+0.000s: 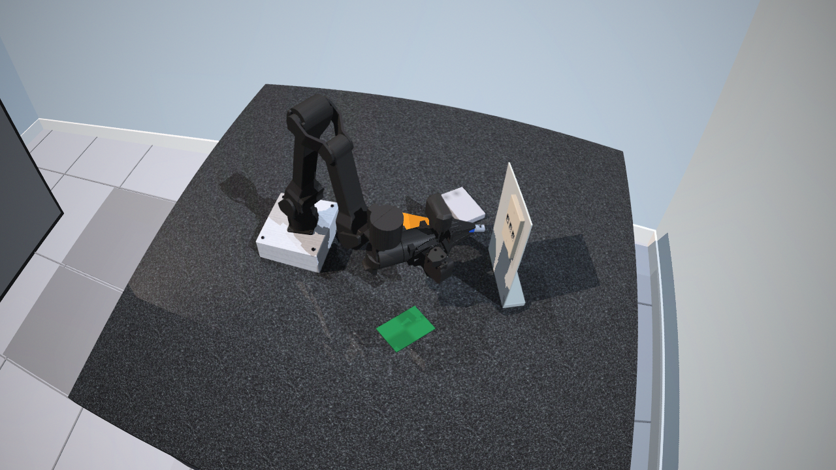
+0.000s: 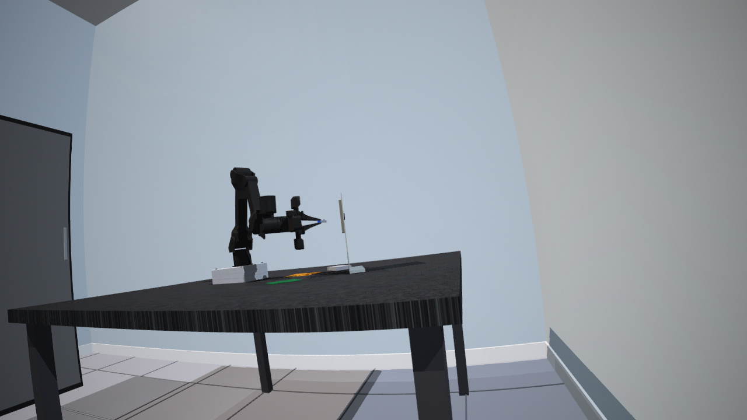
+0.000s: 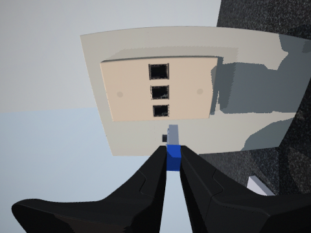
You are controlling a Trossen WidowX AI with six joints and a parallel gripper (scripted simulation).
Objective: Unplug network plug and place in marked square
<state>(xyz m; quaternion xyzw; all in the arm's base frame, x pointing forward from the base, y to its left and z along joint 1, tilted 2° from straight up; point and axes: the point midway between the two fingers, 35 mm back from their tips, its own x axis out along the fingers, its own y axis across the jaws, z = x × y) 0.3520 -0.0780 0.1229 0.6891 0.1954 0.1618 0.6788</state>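
My gripper tip is now 15 cm past the orange square, 13 cm to the right of it and 19 cm above it. Round my gripper tip: upright panel: 9 cm ahead, 2 cm to the left, 7 cm below; then thin grey tab: 1 cm ahead; then network plug: 1 cm ahead.
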